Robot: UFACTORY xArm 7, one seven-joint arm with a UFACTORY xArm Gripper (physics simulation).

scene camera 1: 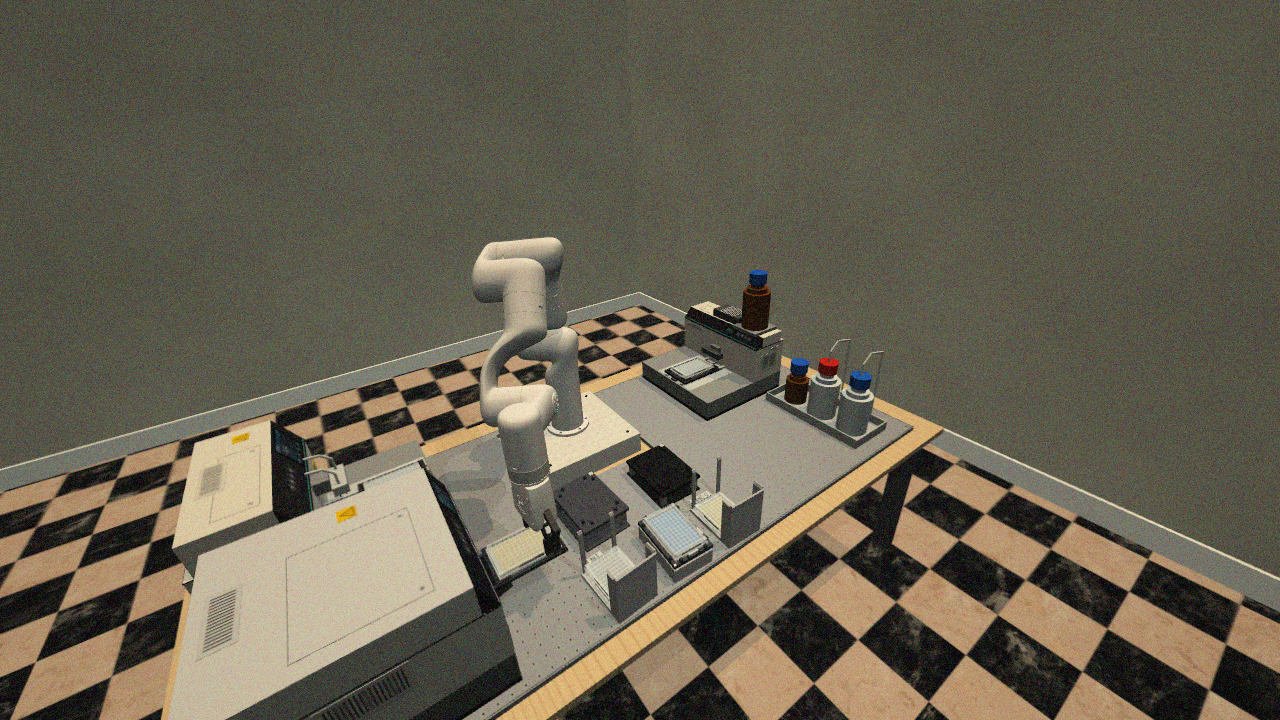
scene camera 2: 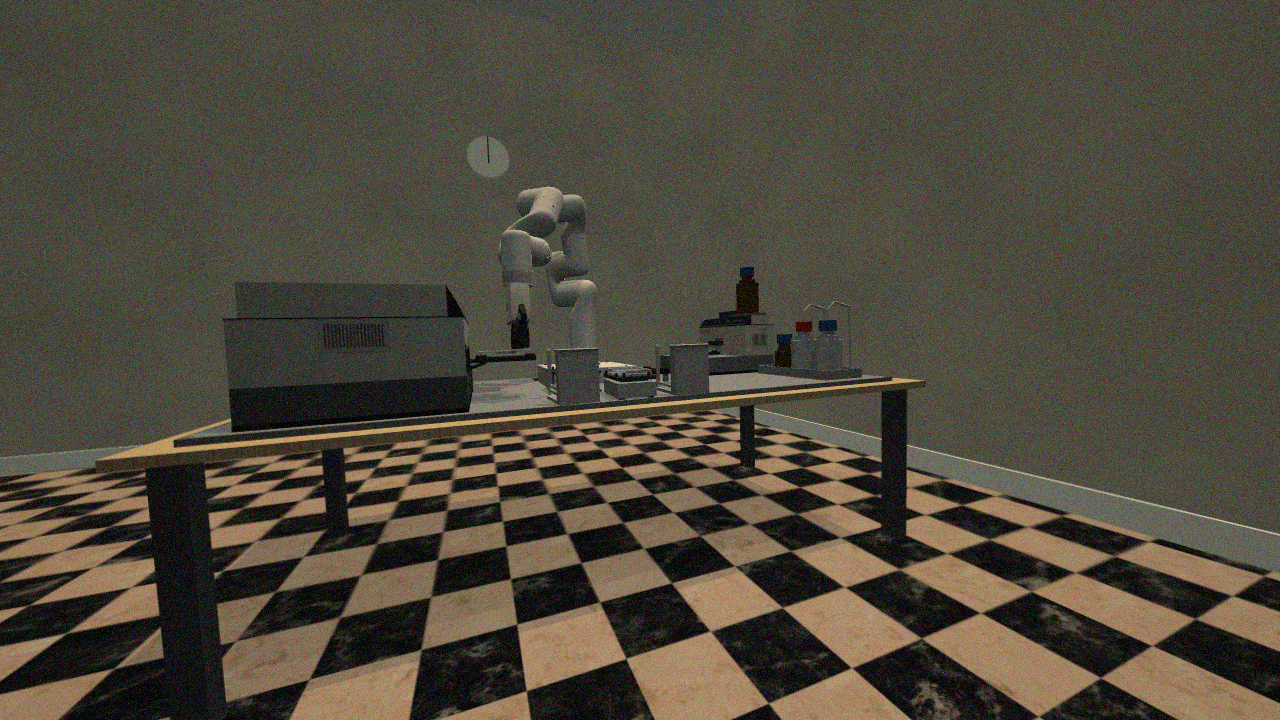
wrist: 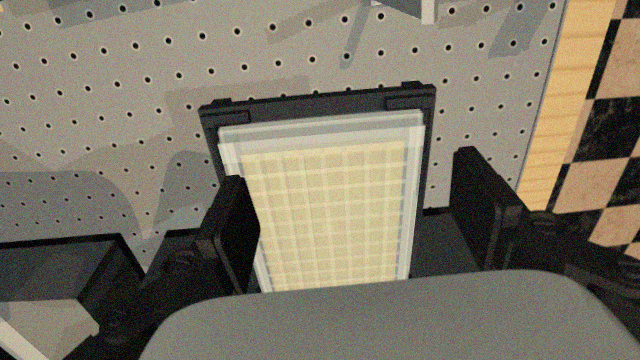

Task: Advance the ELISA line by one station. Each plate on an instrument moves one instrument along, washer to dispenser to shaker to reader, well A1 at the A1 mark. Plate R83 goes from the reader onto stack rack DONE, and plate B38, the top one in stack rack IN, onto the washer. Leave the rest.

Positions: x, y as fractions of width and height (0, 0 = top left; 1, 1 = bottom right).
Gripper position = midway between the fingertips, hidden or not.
Observation:
The gripper (scene camera 2: 0.41, 0.48) is open, holding nothing. Also in view: a pale yellow well plate (scene camera 1: 0.40, 0.77). A blue-tinted plate (scene camera 1: 0.53, 0.74) rests on a shaker (scene camera 2: 0.50, 0.54). Also in view: a dark plate holder (wrist: 0.35, 0.31).
The pale yellow well plate shows as well in the wrist view (wrist: 0.53, 0.55). The gripper is seen too in the wrist view (wrist: 0.55, 0.53). The wrist view misses the blue-tinted plate: it is out of frame.

